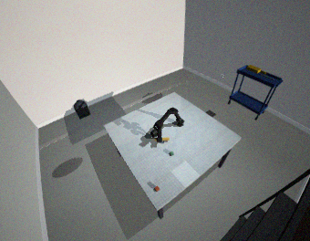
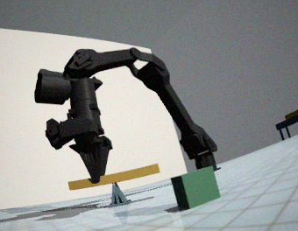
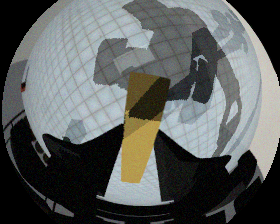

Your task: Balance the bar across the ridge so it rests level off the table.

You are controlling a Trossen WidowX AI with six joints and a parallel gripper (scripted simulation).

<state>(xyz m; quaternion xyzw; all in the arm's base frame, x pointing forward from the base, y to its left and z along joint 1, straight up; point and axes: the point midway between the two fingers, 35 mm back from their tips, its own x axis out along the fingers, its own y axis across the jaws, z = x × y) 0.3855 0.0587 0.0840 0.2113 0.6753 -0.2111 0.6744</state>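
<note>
The yellow bar is 20 mm behind my gripper tip and 20 mm to the left of it. Round my gripper tip: green block: 220 mm to the left, 30 mm below; then red object: 350 mm ahead, 440 mm to the left, 30 mm below.
</note>
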